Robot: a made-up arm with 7 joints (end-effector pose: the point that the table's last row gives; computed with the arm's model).
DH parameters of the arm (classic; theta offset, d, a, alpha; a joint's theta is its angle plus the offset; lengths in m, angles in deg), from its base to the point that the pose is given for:
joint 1: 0 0.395 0 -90
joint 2: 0 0 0 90
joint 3: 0 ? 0.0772 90
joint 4: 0 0 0.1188 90
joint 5: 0 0.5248 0 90
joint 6: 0 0 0.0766 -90
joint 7: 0 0.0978 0 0
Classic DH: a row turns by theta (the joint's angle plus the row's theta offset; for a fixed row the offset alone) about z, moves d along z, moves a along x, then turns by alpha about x.
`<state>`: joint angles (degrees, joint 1 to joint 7).
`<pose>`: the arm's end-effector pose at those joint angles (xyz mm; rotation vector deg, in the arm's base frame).
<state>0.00 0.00 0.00 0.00 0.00 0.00 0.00</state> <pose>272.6 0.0 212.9 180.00 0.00 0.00</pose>
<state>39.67 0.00 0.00 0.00 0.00 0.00 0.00</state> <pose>209.8 174.0 212.9 169.32 61.08 0.00</pose>
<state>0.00 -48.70 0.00 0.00 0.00 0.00 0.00</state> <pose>316.7 0.0 479.6 163.99 0.00 74.22</pose>
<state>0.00 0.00 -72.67 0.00 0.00 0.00 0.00</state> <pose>81.2 -260.2 212.9 145.00 -106.65 0.00</pose>
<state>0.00 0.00 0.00 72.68 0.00 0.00 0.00</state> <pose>729.7 0.0 836.7 144.99 0.00 106.66</pose>
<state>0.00 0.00 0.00 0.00 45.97 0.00 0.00</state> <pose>249.2 -55.1 212.9 165.71 -70.29 0.00</pose>
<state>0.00 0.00 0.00 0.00 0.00 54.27 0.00</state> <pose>161.3 0.0 191.4 160.19 0.00 -82.10</pose>
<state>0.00 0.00 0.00 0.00 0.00 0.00 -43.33</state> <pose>272.6 0.0 212.9 167.28 66.45 0.00</pose>
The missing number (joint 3, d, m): 0.4405
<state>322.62 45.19 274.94 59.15 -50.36 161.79 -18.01</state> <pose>-182.3 -490.8 598.7 14.60 75.46 111.63</pose>
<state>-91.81 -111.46 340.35 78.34 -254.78 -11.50 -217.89</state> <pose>-298.3 617.7 820.3 -0.69 -30.46 -16.85</pose>
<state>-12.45 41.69 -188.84 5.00 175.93 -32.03 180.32</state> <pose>-166.6 65.5 386.1 -24.35 -163.40 1.24</pose>
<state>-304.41 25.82 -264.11 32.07 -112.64 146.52 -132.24</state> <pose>-339.4 358.8 473.7 -54.20 27.83 -38.55</pose>
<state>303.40 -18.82 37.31 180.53 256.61 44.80 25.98</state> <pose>-245.0 294.9 1414.1 -6.69 -44.34 86.39</pose>
